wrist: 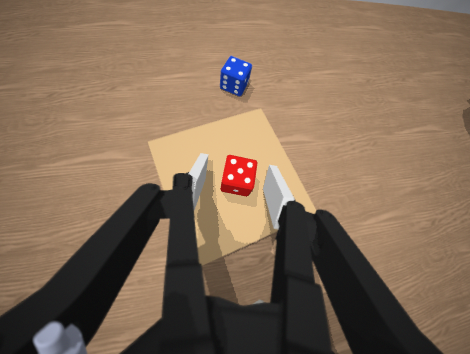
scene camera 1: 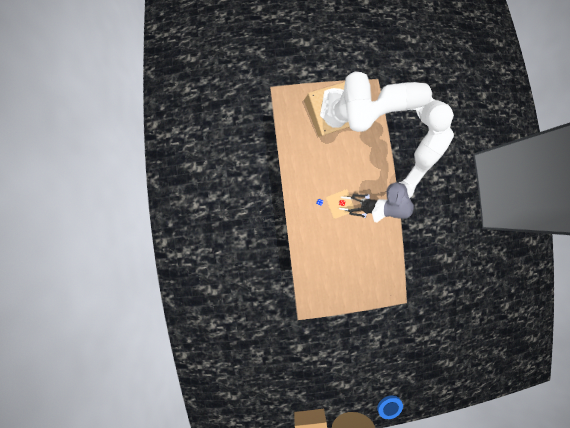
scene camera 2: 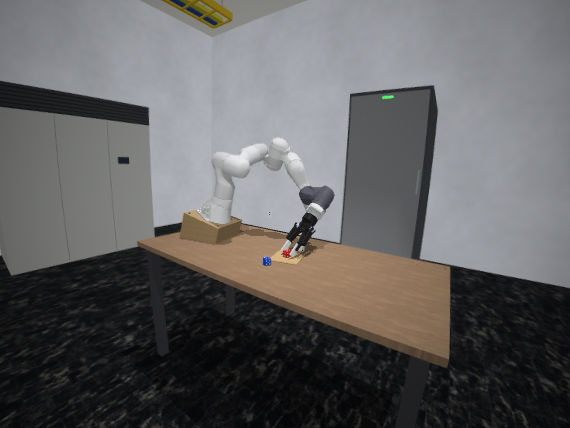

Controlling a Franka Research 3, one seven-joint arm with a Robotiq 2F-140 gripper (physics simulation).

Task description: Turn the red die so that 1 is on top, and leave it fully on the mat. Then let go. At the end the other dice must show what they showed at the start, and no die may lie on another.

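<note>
The red die (scene camera 1: 342, 203) (scene camera 2: 286, 253) (wrist: 240, 172) lies flat on the tan mat (scene camera 1: 334, 212) (scene camera 2: 295, 260) (wrist: 175, 142). In the wrist view its top shows 5, and a single pip shows on the side facing the gripper. My gripper (scene camera 1: 342, 204) (scene camera 2: 289, 252) (wrist: 236, 172) is partly open and tilted. Its white fingertips stand on either side of the red die, with a gap on both sides. The blue die (scene camera 1: 319, 202) (scene camera 2: 267, 261) (wrist: 235, 75) lies off the mat, 4 on top. A white die (scene camera 2: 302, 249) shows partly behind the fingers; its top face cannot be read.
The wooden table (scene camera 1: 345, 265) (scene camera 2: 360, 290) (wrist: 75, 75) carries the mat and the arm's wooden base block (scene camera 1: 314, 112) (scene camera 2: 200, 231). The blue die is beyond the mat's far edge in the wrist view. A tall grey cabinet (scene camera 1: 525, 185) (scene camera 2: 385, 175) stands beyond the table.
</note>
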